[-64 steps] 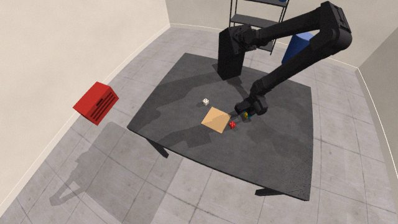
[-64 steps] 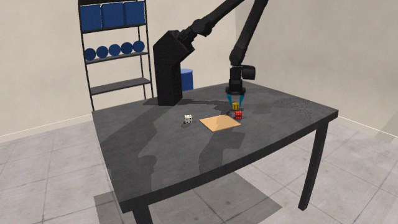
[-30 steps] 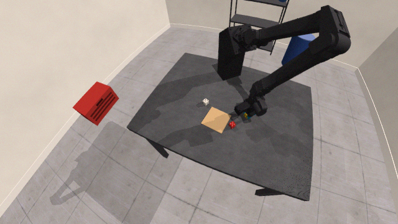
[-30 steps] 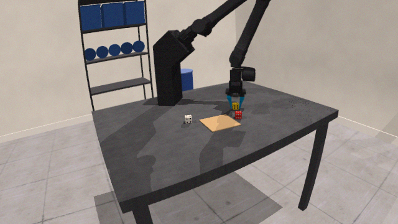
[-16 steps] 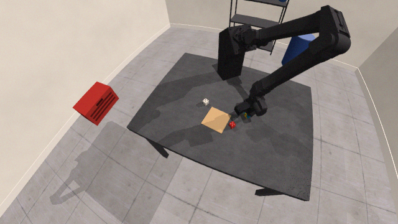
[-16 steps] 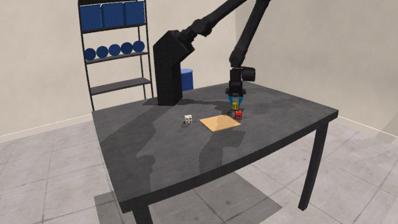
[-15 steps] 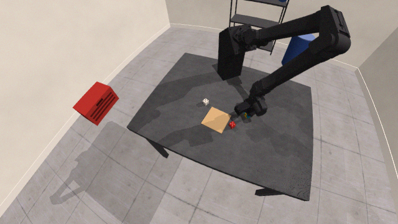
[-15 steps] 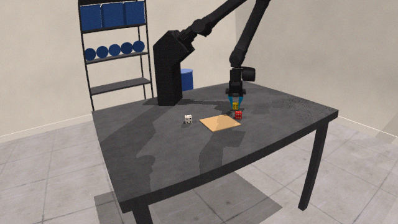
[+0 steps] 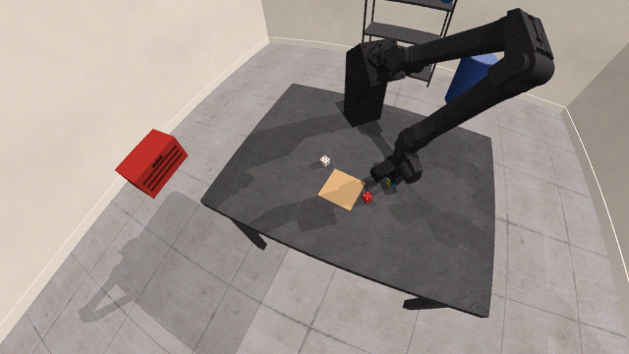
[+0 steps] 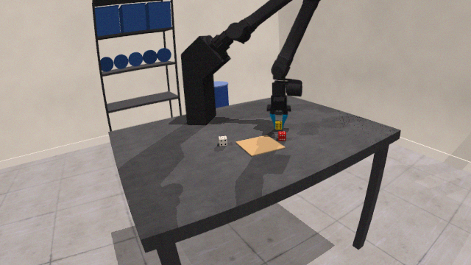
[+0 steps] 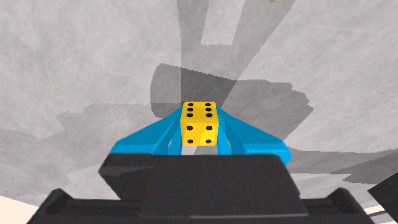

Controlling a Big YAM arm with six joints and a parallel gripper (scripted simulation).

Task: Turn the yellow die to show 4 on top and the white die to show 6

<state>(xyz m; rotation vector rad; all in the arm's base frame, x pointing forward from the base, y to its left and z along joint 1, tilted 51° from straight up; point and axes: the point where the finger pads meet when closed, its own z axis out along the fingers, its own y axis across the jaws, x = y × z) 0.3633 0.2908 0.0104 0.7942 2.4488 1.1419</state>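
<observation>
Right now the tan mat is 14 cm ahead of my hand, 14 cm to the right of it and 1 cm below it. From my hand the other things lie so: red die: 12 cm ahead, 4 cm to the right; then white die: 8 cm ahead, 27 cm to the right; then yellow die: right at my hand.
</observation>
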